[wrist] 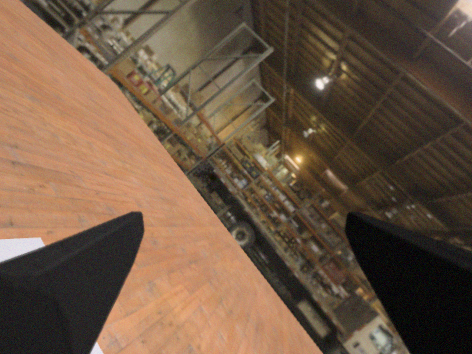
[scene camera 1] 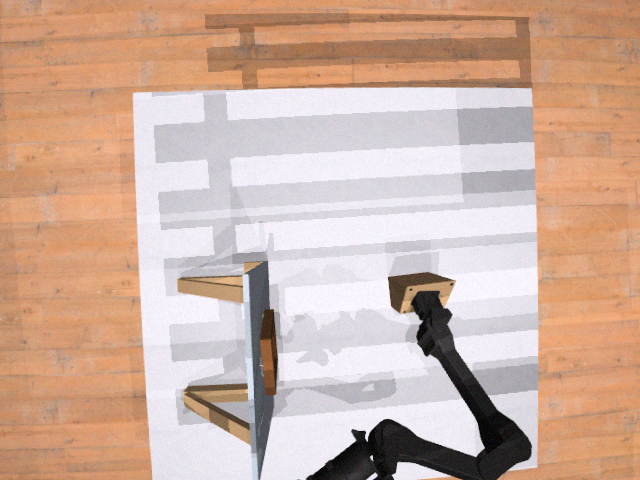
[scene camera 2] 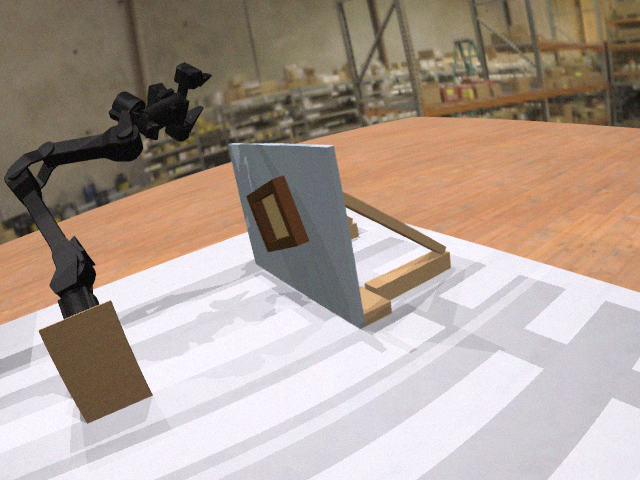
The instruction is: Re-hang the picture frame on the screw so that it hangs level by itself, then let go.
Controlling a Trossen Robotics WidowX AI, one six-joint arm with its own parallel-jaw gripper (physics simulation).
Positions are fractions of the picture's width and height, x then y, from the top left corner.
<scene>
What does the gripper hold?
Nothing.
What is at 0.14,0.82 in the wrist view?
The gripper.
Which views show the brown picture frame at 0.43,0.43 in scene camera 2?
Scene camera 1 and scene camera 2 only.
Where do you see a grey wall panel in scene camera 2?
0.51,0.56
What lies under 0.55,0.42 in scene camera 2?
A wooden brace.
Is the gripper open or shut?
Open.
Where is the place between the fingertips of the gripper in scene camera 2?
0.32,0.19
</scene>
